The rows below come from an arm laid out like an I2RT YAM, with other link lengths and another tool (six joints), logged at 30 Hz.
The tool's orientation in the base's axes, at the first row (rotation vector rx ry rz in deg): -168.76, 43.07, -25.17
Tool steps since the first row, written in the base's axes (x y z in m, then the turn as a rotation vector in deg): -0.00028, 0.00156, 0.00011, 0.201, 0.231, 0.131; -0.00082, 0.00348, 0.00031, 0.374, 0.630, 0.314; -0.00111, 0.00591, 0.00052, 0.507, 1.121, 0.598; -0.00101, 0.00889, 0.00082, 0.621, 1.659, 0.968; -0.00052, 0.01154, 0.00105, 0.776, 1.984, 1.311; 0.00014, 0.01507, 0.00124, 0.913, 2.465, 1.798; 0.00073, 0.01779, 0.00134, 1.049, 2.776, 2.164; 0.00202, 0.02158, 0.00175, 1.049, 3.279, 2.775
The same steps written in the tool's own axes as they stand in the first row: -0.00095, -0.00126, -0.00019, 0.092, -0.313, -0.067; -0.00228, -0.00272, -0.00054, 0.093, -0.768, -0.193; -0.00363, -0.00475, -0.00084, 0.042, -1.299, -0.427; -0.00489, -0.00745, -0.00110, -0.025, -1.874, -0.750; -0.00569, -0.01004, -0.00119, 0.038, -2.278, -1.034; -0.00678, -0.01346, -0.00119, 0.048, -2.830, -1.461; -0.00756, -0.01614, -0.00112, 0.107, -3.215, -1.772; -0.00819, -0.02011, -0.00114, 0.023, -3.741, -2.358
